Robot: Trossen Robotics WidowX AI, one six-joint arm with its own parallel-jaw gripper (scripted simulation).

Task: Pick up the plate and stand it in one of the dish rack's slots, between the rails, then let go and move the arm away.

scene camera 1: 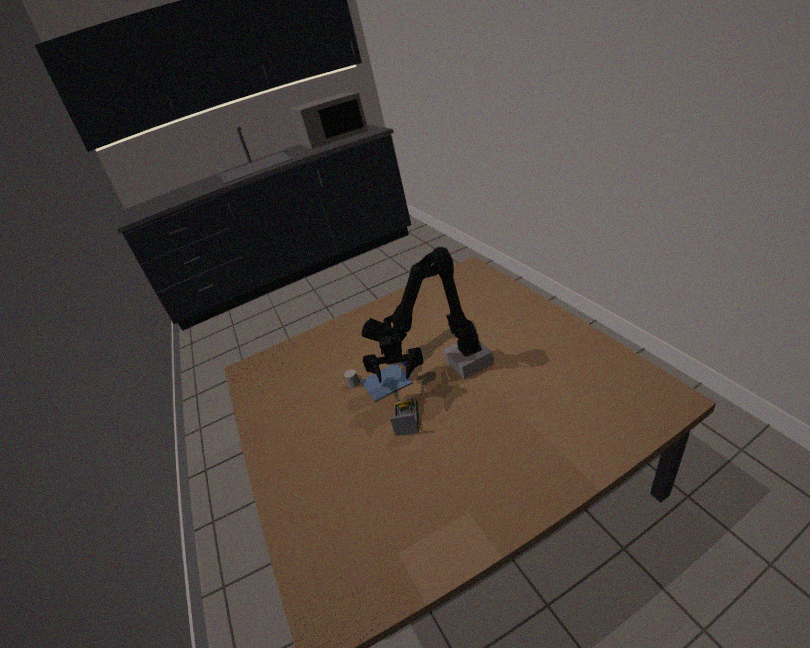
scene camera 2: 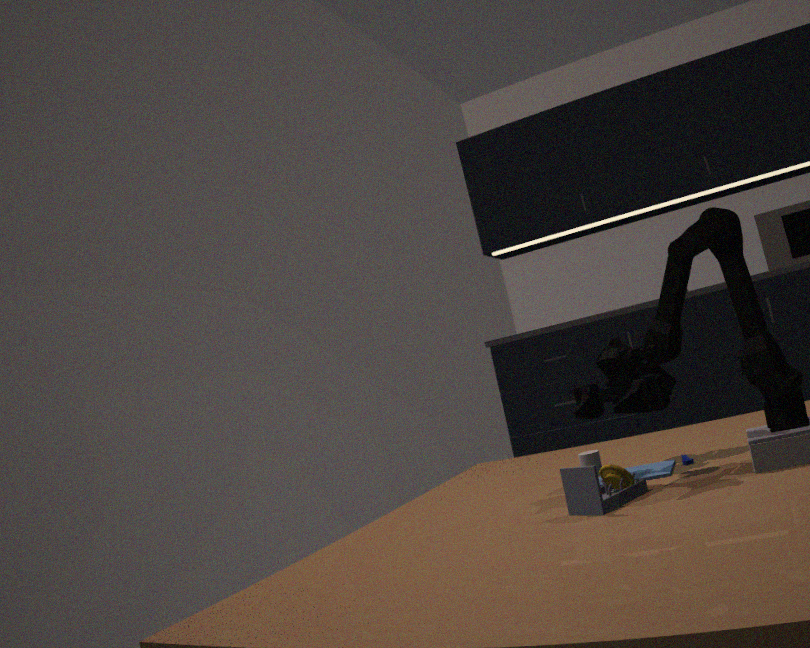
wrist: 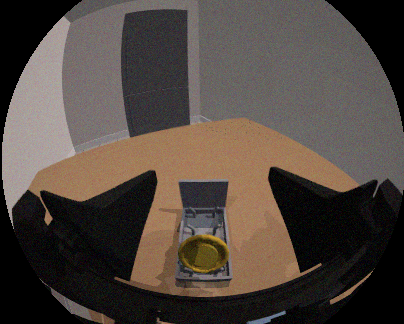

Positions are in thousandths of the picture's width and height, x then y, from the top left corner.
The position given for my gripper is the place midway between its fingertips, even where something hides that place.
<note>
My gripper (scene camera 1: 486, 587) is open, with nothing in its grasp. Further things: a yellow plate (wrist: 504, 782), a dish rack (scene camera 2: 722, 766) and a blue mat (scene camera 1: 486, 584).
The dish rack shows as well in scene camera 1 (scene camera 1: 501, 650) and in the wrist view (wrist: 504, 619). My gripper shows as well in the wrist view (wrist: 528, 542).
</note>
